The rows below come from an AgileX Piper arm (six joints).
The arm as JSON. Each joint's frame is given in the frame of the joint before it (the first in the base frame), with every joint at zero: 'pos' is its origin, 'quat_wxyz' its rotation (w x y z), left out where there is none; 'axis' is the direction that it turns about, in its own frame. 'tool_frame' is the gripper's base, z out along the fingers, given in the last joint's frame.
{
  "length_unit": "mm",
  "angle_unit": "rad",
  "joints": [
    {
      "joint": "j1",
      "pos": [
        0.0,
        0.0,
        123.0
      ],
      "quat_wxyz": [
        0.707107,
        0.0,
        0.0,
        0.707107
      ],
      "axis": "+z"
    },
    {
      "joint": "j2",
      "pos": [
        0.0,
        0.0,
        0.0
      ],
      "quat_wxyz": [
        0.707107,
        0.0,
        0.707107,
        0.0
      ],
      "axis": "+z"
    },
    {
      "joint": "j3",
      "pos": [
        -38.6,
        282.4,
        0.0
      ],
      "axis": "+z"
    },
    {
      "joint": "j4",
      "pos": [
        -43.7,
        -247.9,
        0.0
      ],
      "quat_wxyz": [
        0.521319,
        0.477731,
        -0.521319,
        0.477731
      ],
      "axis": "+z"
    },
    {
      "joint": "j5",
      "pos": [
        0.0,
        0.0,
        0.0
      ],
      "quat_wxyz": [
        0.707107,
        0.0,
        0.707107,
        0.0
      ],
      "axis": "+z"
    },
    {
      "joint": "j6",
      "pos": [
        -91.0,
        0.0,
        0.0
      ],
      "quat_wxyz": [
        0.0,
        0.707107,
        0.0,
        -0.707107
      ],
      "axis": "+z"
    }
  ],
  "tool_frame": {
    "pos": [
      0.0,
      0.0,
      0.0
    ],
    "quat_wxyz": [
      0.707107,
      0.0,
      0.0,
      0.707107
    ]
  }
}
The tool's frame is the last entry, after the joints.
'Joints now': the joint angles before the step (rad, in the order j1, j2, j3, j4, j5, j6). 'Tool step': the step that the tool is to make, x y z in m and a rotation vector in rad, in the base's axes. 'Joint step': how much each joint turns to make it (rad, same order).
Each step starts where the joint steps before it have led.
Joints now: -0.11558, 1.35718, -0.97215, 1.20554, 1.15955, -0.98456
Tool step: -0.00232, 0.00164, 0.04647, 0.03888, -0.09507, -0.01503
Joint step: 0.00001, -0.04307, -0.12232, 0.02116, 0.02234, 0.07831
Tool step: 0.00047, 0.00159, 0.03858, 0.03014, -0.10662, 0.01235
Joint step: 0.00001, -0.00404, -0.12363, 0.03374, 0.02250, 0.02042
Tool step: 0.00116, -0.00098, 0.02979, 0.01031, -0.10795, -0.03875
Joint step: 0.00000, -0.00394, -0.09371, 0.01944, -0.04040, 0.00402
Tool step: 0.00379, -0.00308, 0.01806, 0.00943, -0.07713, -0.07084
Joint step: -0.00004, -0.00002, -0.05471, 0.00941, -0.07539, 0.00053
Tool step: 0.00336, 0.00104, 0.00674, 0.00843, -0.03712, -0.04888
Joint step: 0.01710, 0.00000, -0.01670, 0.00195, -0.06981, 0.00001
